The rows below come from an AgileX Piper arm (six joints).
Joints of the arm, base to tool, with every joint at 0 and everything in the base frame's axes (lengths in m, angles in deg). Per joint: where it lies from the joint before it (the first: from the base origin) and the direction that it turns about. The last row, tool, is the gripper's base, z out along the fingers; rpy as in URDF.
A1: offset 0 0 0.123 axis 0 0 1
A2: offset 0 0 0 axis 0 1 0
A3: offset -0.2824 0 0.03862 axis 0 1 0
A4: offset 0.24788 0 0.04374 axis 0.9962 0 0.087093
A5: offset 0 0 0 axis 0 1 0
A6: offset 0.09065 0 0.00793 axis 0.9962 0 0.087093
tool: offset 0 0 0 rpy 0 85.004 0
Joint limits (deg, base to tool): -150..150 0..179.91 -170..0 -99.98..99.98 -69.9..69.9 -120..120
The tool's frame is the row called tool.
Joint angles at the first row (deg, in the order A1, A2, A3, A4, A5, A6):
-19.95, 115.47, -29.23, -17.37, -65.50, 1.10
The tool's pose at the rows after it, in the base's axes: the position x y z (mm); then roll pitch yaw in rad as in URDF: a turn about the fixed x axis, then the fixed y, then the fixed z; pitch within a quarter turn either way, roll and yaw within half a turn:
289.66 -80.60 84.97 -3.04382 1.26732 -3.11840
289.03 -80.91 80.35 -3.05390 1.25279 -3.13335
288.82 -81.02 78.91 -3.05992 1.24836 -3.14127
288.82 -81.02 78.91 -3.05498 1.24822 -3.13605
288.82 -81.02 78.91 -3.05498 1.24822 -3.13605
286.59 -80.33 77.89 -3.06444 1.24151 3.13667
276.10 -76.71 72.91 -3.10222 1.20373 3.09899
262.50 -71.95 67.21 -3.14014 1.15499 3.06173
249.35 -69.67 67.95 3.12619 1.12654 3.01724
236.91 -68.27 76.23 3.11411 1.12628 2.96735
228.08 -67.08 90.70 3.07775 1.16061 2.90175
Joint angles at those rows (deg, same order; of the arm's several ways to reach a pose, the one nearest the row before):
-19.95, 116.75, -29.23, -16.19, -65.51, 0.43
-19.95, 117.64, -29.23, -15.82, -65.50, 0.23
-19.95, 117.92, -29.23, -15.70, -65.51, 0.23
-19.95, 117.92, -29.23, -15.70, -65.51, 0.14
-19.95, 117.92, -29.23, -15.70, -65.51, 0.14
-19.95, 117.92, -28.73, -15.61, -65.59, 0.14
-19.96, 117.92, -26.44, -15.49, -65.59, 0.14
-19.95, 117.92, -23.53, -15.36, -65.59, 0.14
-19.95, 116.62, -20.55, -13.69, -65.59, 0.14
-19.96, 113.55, -17.48, -11.62, -65.59, 0.51
-19.95, 109.09, -15.07, -10.28, -65.58, 1.78

